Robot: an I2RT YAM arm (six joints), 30 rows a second.
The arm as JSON. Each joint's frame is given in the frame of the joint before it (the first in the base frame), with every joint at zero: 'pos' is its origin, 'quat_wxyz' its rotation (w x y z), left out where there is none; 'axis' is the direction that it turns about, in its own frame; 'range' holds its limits. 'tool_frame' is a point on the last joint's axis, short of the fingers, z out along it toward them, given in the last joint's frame.
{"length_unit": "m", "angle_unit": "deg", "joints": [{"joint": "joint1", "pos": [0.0, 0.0, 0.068], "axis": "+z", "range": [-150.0, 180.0]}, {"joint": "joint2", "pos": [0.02, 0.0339, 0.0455], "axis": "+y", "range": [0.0, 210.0]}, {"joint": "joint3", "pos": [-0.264, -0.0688, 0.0], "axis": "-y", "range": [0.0, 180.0]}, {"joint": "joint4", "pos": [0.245, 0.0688, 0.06], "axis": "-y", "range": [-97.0, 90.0]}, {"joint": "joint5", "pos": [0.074, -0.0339, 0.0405], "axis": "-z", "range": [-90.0, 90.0]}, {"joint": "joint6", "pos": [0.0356, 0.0, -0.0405], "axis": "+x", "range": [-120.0, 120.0]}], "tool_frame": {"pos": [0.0, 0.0, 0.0], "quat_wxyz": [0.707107, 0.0, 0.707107, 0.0]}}
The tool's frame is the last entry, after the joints.
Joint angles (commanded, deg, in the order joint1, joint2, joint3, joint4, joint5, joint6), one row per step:
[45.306 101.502 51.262 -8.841 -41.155 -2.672]
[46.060 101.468 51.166 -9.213 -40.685 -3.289]
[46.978 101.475 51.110 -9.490 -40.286 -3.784]
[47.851 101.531 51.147 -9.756 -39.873 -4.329]
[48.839 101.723 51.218 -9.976 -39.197 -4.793]
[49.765 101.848 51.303 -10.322 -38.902 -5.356]
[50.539 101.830 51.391 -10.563 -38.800 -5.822]
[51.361 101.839 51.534 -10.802 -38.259 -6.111]
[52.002 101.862 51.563 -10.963 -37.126 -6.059]
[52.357 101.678 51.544 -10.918 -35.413 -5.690]
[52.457 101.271 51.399 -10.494 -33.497 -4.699]
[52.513 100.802 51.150 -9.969 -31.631 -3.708]
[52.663 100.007 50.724 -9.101 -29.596 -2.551]
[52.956 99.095 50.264 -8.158 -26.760 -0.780]
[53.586 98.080 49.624 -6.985 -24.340 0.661]
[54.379 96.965 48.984 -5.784 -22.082 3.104]
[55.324 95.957 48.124 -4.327 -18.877 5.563]
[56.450 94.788 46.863 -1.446 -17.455 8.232]
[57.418 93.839 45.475 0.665 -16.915 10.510]
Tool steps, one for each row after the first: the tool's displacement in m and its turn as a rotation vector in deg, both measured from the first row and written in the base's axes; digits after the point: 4 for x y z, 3 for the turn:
[-0.0037 0.0020 -0.0007 -0.470 -0.439 0.915]
[-0.0080 0.0048 -0.0014 -0.850 -0.815 1.956]
[-0.0119 0.0076 -0.0019 -1.185 -1.278 2.983]
[-0.0160 0.0110 -0.0031 -1.731 -1.815 3.947]
[-0.0202 0.0140 -0.0038 -2.055 -2.158 5.110]
[-0.0237 0.0166 -0.0035 -2.099 -2.479 6.147]
[-0.0271 0.0193 -0.0033 -2.418 -2.976 6.903]
[-0.0297 0.0211 -0.0038 -3.204 -3.579 6.968]
[-0.0305 0.0219 -0.0035 -4.129 -4.572 6.234]
[-0.0300 0.0219 -0.0021 -4.924 -5.561 4.674]
[-0.0296 0.0214 -0.0008 -5.606 -6.546 3.057]
[-0.0297 0.0209 0.0018 -5.976 -7.822 1.255]
[-0.0300 0.0206 0.0048 -6.666 -9.263 -1.330]
[-0.0325 0.0210 0.0079 -6.823 -10.743 -3.212]
[-0.0358 0.0219 0.0116 -6.762 -11.451 -5.623]
[-0.0396 0.0226 0.0140 -7.046 -12.673 -8.513]
[-0.0450 0.0243 0.0172 -5.300 -13.102 -10.492]
[-0.0510 0.0244 0.0180 -4.054 -12.603 -11.649]

